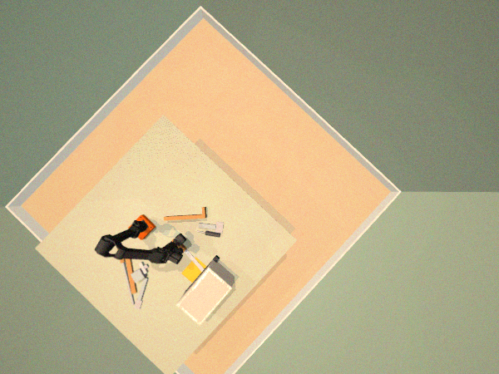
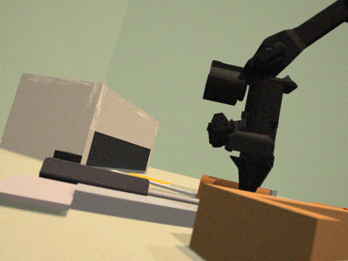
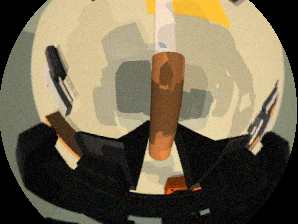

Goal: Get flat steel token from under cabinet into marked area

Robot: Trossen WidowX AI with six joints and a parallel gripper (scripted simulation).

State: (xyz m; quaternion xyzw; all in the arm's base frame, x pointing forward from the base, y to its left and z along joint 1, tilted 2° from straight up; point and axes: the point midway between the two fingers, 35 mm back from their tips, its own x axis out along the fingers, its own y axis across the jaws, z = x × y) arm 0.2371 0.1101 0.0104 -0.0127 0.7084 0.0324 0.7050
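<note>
The dark screwdriver is 7 cm ahead of my gripper tip and 20 cm to the left of it. Round my gripper tip: token 36 cm ahead, 1 cm to the right; orange stick 4 cm behind, 38 cm to the right.
</note>
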